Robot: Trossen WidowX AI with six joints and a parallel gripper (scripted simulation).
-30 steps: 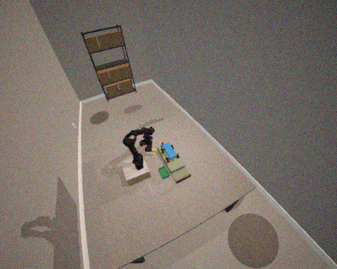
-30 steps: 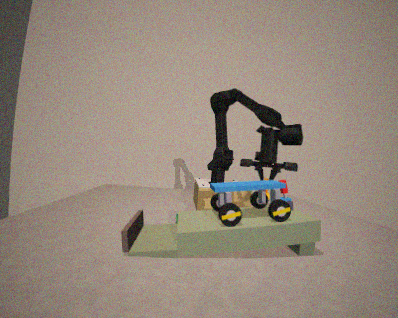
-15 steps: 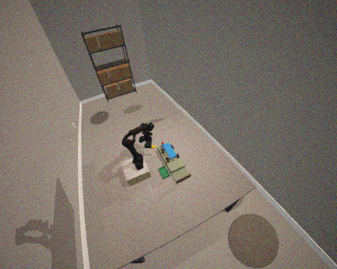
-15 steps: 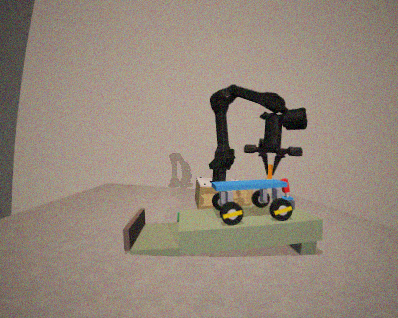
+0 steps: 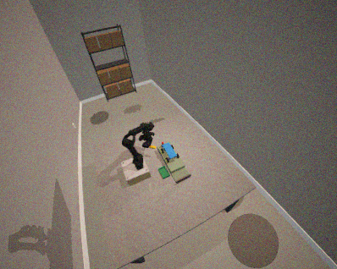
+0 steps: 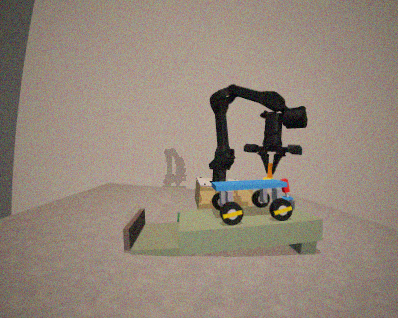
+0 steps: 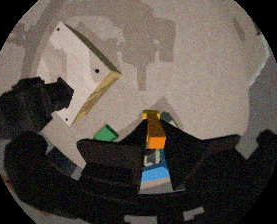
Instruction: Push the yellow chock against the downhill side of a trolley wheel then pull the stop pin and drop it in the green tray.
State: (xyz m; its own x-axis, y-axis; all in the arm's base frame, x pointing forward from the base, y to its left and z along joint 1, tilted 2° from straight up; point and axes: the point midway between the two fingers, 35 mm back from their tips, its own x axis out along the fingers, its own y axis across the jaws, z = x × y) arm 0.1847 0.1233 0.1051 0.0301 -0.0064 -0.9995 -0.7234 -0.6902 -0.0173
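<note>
My gripper tip is 20 mm to the left of the yellow chock, 10 mm short of it and 10 mm above it. Also, from my gripper tip: trolley (150 mm to the right, 130 mm ahead, 60 mm below); then red-headed stop pin (130 mm ahead, 40 mm below, 30 mm to the right); then green tray (250 mm to the right, 180 mm below, 10 mm behind).
</note>
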